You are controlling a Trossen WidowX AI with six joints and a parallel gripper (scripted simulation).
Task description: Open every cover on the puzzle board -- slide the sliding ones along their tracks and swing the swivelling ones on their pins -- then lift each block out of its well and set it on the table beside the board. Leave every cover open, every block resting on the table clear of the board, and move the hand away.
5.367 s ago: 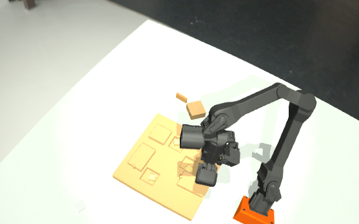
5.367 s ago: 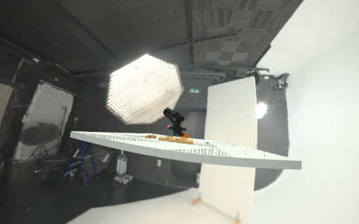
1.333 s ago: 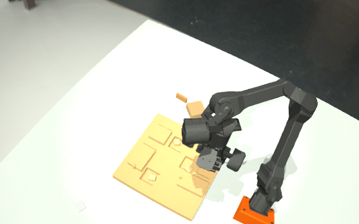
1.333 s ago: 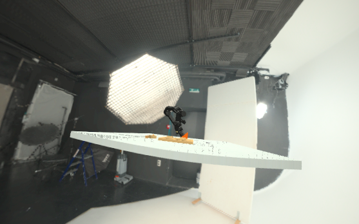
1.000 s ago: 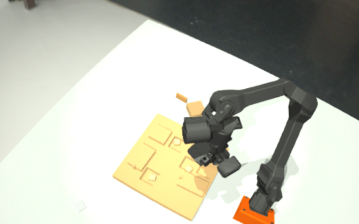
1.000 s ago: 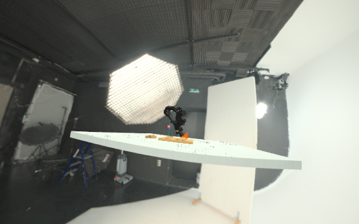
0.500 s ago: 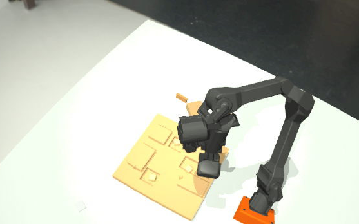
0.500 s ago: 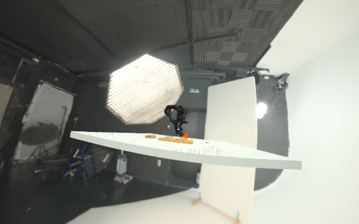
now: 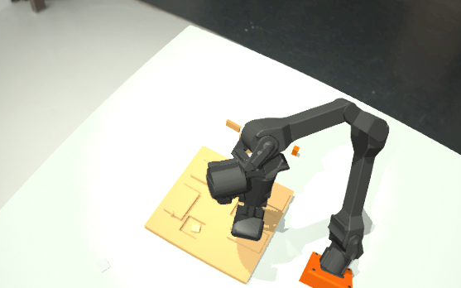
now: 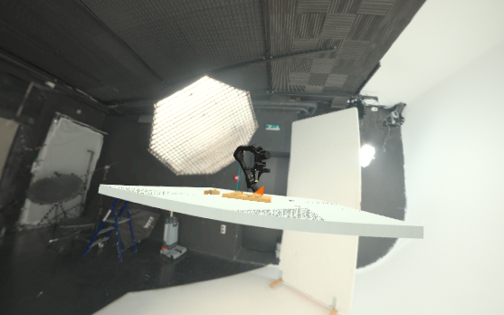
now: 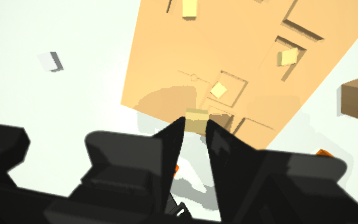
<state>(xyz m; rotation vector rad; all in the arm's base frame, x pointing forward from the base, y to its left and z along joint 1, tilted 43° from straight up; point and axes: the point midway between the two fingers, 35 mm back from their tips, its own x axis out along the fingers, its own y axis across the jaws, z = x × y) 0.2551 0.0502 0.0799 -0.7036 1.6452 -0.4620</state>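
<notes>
Right now my gripper tip is 110 mm above the tan puzzle board, 70 mm short of it and 50 mm to the left of it. Round my gripper tip: orange block: 310 mm to the right, 110 mm below, 50 mm behind; then tan bar: 310 mm to the right, 160 mm ahead, 110 mm below; then tan box: 280 mm to the right, 110 mm below, 80 mm ahead.
</notes>
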